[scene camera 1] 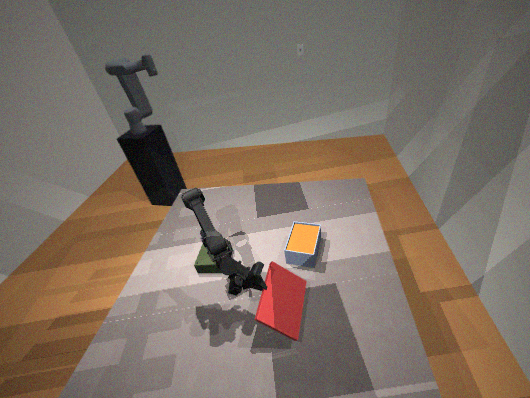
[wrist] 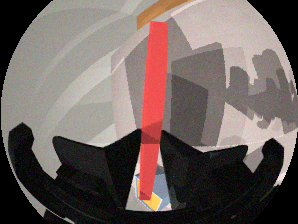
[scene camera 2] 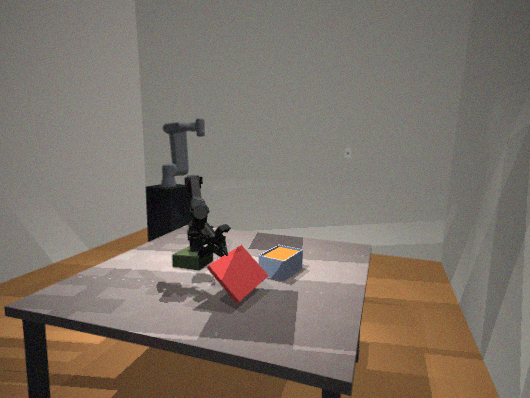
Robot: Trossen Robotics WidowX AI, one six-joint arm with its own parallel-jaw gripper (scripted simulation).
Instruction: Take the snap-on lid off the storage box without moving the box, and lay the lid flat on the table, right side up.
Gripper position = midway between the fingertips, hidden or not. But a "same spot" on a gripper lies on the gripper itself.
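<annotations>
Scene camera 1: my gripper, a lid. Wrist view: my gripper; also the lid, in the wrist view [155, 77]. My gripper, in scene camera 2 [226, 256]; lid there as well. Lid, same spot: [scene camera 1: 280, 307] and [scene camera 2: 233, 273]. My gripper, same spot: [wrist: 90, 177] and [scene camera 1: 251, 280].
</annotations>
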